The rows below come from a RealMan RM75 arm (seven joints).
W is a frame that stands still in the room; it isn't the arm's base.
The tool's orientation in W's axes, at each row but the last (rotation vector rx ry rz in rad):
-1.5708, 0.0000, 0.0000
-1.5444, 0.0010, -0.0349
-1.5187, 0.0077, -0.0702
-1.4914, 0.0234, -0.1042
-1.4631, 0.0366, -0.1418
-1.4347, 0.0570, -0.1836
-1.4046, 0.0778, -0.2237
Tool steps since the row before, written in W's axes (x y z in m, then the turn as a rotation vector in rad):
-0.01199, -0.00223, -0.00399, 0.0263, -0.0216, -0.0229
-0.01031, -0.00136, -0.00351, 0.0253, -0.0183, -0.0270
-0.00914, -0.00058, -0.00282, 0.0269, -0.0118, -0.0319
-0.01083, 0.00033, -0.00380, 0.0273, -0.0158, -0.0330
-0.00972, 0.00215, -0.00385, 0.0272, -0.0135, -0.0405
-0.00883, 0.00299, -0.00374, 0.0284, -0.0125, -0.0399
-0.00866, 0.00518, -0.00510, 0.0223, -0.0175, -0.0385
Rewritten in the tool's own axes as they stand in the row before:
-0.01199, 0.00399, -0.00223, 0.0263, 0.0229, -0.0216
-0.01035, 0.00325, -0.00169, 0.0251, 0.0271, -0.0184
-0.00920, 0.00241, -0.00117, 0.0262, 0.0323, -0.0121
-0.01099, 0.00321, -0.00084, 0.0269, 0.0332, -0.0162
-0.01012, 0.00332, 0.00063, 0.0261, 0.0408, -0.0147
-0.00944, 0.00326, 0.00110, 0.0271, 0.0405, -0.0135
-0.00990, 0.00483, 0.00255, 0.0223, 0.0377, -0.0192

